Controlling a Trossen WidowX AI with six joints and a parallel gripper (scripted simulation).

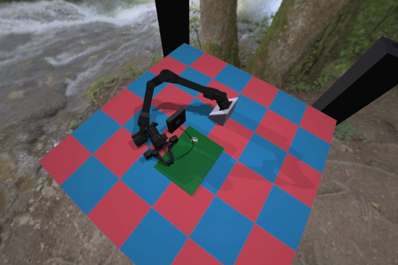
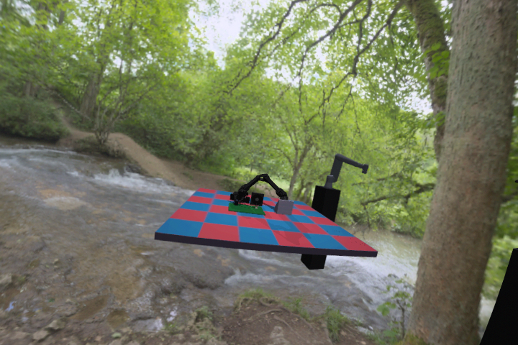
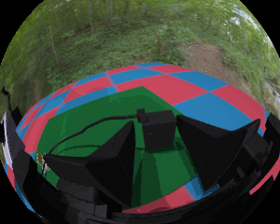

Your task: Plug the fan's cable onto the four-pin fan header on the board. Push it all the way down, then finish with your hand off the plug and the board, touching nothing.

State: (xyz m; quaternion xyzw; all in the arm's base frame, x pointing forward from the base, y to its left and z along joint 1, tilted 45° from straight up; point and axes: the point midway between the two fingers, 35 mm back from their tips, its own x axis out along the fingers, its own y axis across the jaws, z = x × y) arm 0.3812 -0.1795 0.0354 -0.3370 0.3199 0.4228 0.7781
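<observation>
The black plug is 1 cm below my gripper tip. From my gripper tip the other things lie so: black fan (21 cm behind, 8 cm to the right, 2 cm above); green board (8 cm behind, 7 cm to the left, 5 cm below); four-pin header (18 cm behind, 5 cm to the left, 4 cm below).
</observation>
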